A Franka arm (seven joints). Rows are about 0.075 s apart.
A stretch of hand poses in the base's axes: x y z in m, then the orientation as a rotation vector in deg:
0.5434 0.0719 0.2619 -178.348 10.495 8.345
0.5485 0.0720 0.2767 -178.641 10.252 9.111
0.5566 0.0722 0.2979 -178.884 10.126 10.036
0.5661 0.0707 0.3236 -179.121 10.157 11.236
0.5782 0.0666 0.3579 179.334 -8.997 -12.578
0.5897 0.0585 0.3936 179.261 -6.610 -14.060
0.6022 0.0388 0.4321 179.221 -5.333 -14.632
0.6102 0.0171 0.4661 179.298 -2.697 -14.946
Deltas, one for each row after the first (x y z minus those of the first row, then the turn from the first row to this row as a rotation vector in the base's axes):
0.0051 0.0001 0.0148 -0.278 0.497 0.185
0.0132 0.0003 0.0360 -0.523 1.093 0.294
0.0227 -0.0012 0.0617 -0.787 1.866 0.304
0.0348 -0.0053 0.0960 -0.942 2.716 1.068
0.0463 -0.0134 0.1317 -0.882 3.649 2.595
0.0588 -0.0331 0.1702 -0.860 4.009 3.411
0.0668 -0.0548 0.2042 -0.726 4.187 5.088

